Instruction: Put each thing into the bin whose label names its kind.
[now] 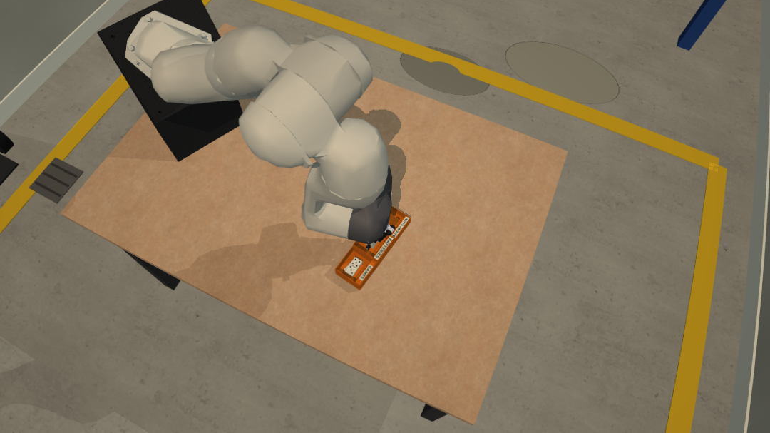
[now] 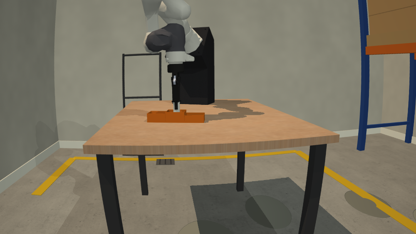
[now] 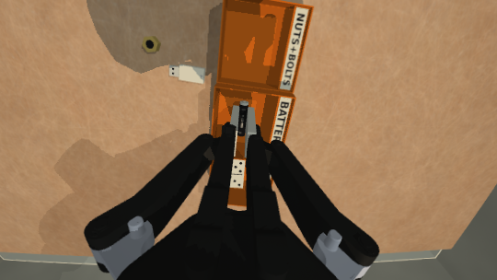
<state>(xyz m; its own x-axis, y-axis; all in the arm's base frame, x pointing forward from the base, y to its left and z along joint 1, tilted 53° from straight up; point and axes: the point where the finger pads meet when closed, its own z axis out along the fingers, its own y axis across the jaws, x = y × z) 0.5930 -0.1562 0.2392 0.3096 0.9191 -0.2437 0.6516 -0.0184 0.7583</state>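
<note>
The brass nut is 70 mm behind my hand, 110 mm to the left of it and 50 mm below it. Round my hand: black battery (30 mm below); then white USB stick (50 mm behind, 70 mm to the left, 50 mm below).
</note>
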